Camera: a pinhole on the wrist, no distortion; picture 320 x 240 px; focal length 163.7 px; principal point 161.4 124.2 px. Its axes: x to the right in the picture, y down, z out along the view. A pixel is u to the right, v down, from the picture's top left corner.
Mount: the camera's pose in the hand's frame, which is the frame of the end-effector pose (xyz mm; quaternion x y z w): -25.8 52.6 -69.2 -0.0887 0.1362 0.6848 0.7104
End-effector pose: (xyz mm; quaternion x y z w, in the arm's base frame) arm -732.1 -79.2 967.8 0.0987 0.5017 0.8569 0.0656
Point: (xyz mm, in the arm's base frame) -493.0 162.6 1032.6
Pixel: 34.3 215.7
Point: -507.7 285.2 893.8
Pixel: outside the picture
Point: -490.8 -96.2 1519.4
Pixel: 260.4 191.7
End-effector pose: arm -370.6 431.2 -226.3 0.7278 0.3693 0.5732 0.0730
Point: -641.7 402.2 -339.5
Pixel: behind the camera
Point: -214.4 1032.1 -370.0
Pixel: outside the picture
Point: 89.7 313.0 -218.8
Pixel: 192.8 140.0
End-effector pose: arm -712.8 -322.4 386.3 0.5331 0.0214 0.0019 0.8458
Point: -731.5 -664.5 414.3
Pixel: 10.5 133.7
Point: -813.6 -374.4 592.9
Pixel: 190.0 199.3
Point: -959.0 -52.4 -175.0
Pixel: behind the camera
